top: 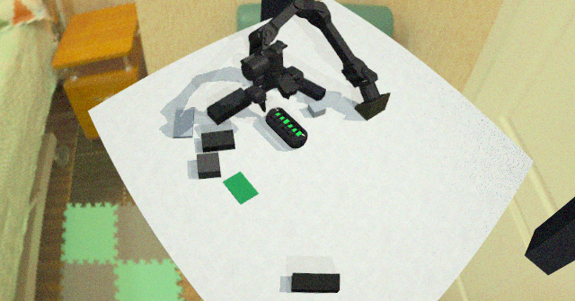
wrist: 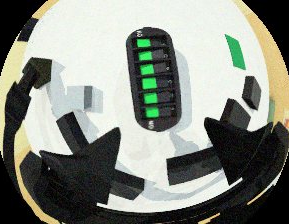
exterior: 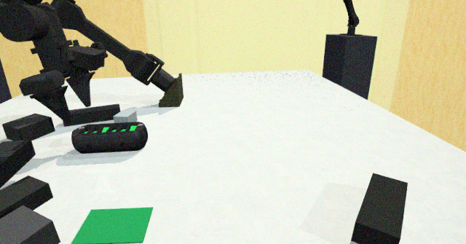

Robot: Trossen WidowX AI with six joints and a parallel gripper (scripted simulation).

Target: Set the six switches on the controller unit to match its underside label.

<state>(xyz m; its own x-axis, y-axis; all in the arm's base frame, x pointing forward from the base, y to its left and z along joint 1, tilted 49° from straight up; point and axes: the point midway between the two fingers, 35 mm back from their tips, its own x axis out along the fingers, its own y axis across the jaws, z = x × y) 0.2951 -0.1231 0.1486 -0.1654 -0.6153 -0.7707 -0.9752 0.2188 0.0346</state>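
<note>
Now: the small grey cube 14 cm behind my gripper tip, 7 cm below it and 6 cm to the left of it. Also, from my gripper tip: green card (25 cm ahead, 10 cm to the left, 8 cm below); then light grey plate (23 cm ahead, 21 cm to the right, 8 cm below).
</note>
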